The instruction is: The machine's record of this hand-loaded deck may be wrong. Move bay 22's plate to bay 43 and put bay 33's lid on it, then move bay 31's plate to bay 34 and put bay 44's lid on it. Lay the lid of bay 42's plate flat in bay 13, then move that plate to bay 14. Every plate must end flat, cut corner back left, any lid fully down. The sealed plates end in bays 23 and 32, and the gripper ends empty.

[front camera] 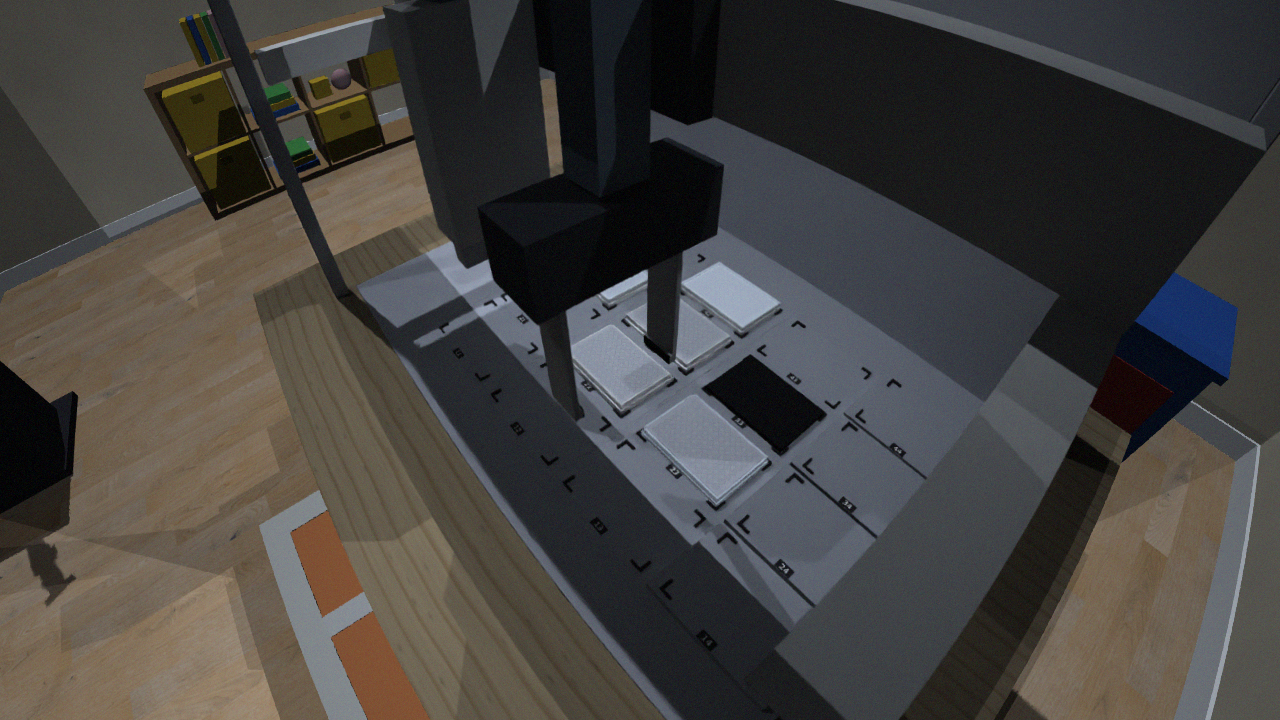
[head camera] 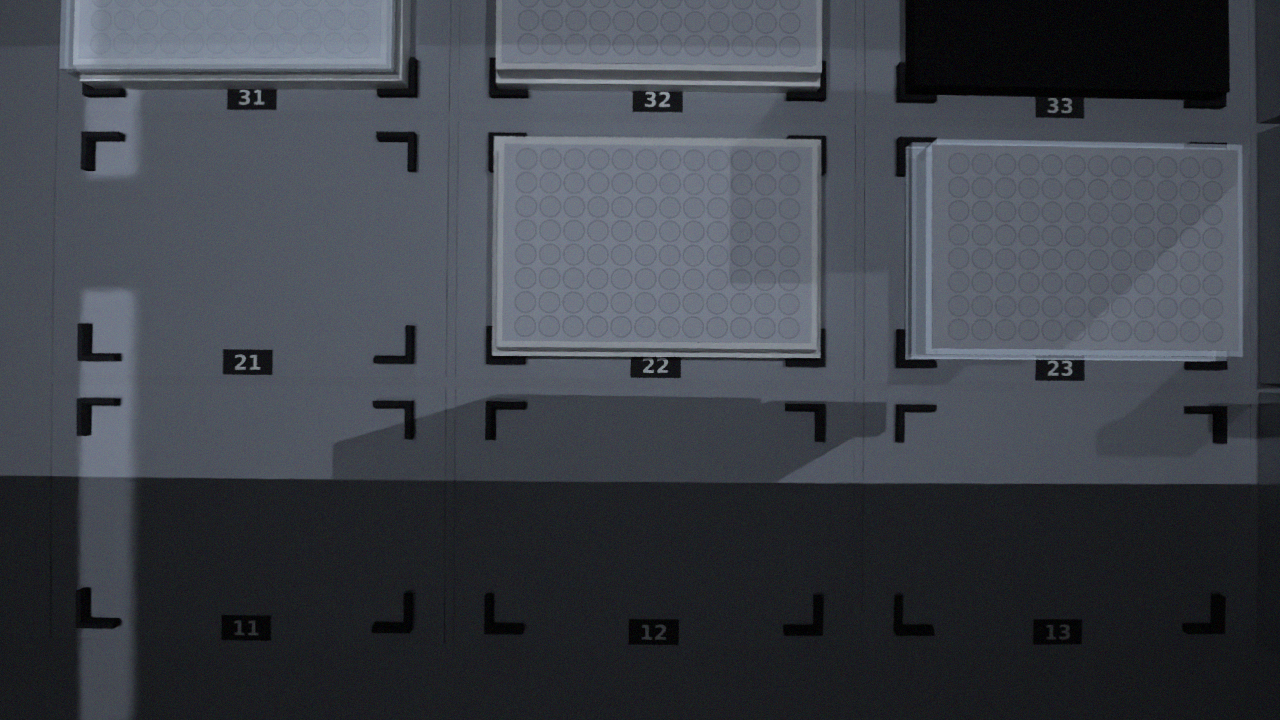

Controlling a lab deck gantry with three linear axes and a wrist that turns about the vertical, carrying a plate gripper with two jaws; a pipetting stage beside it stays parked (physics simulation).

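Places are measured from the robot's base along level axes (x back, y right, z up), in centimetres.
Pixels of known places: gripper, between the fingertips: (front camera: 615, 377); robot's base, origin of its link: (front camera: 441, 328) (head camera: 90, 617).
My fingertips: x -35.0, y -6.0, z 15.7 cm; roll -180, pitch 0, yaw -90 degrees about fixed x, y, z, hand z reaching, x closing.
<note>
For each thing: its middle in the pictures, then the offset to it from my fingertips. "spot": a spot on its surface instead.
- bay 22, a spot on its surface: (head camera: 657, 246) (front camera: 615, 361) spot: dz -14.3, dx +12.2, dy -8.9 cm
- Bay 31's plate, middle of its body: (front camera: 605, 270) dz -14.4, dx +28.6, dy -19.7 cm
- pale plate, middle of its body: (front camera: 677, 328) dz -15.0, dx +12.2, dy -19.7 cm
- black flat piece, middle of its body: (front camera: 764, 400) dz -15.3, dx -4.2, dy -19.7 cm
- clear-topped plate, middle of its body: (head camera: 1073, 251) (front camera: 704, 445) dz -15.0, dx -4.2, dy -9.0 cm
- Bay 42's plate, middle of its body: (front camera: 730, 294) dz -14.4, dx +12.2, dy -30.4 cm
My gripper (front camera: 621, 385) is open, its jaws spread towards the front and back sides of the pale plate in bay 22 (front camera: 617, 365) (head camera: 657, 246); their exact height is unclear. Bay 31's plate (front camera: 623, 288) (head camera: 237, 35) has a clear lid and is partly hidden by the gripper in the front view. A pale plate (front camera: 707, 336) (head camera: 657, 35) lies in bay 32, partly behind a jaw. A black flat piece (front camera: 765, 402) (head camera: 1065, 44) lies in bay 33. A clear-topped plate (front camera: 705, 447) (head camera: 1074, 250) lies in bay 23. Bay 42's plate (front camera: 731, 295) has a bright top. Cut corners are not discernible.
Corner brackets mark bays 43, 44, 34, 24 and the front row, with no plates seen in them. A grey column stands left of the gripper. Frame beams and a tall dark panel border the deck. A shelf and a blue box stand beyond it.
</note>
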